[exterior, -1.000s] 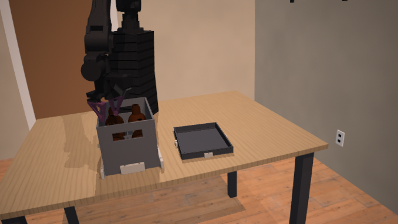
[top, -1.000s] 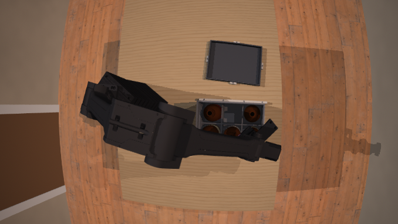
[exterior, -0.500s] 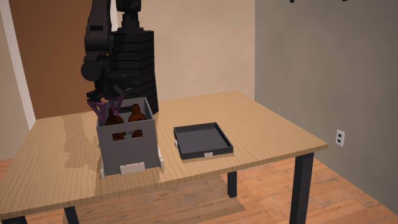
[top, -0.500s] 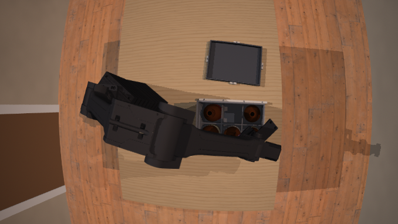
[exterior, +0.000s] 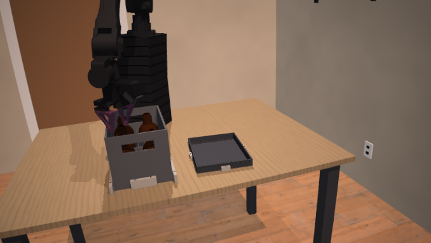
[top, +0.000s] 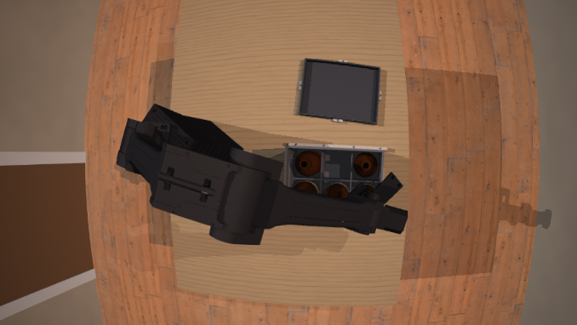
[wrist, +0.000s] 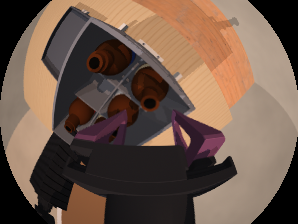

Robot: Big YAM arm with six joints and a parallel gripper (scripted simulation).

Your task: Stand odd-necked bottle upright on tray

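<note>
My hand is 110 mm above the grey crate, 90 mm past it and 40 mm to the right of it. Also, from my hand: dark tray (320 mm to the left, 180 mm below, 120 mm behind).
</note>
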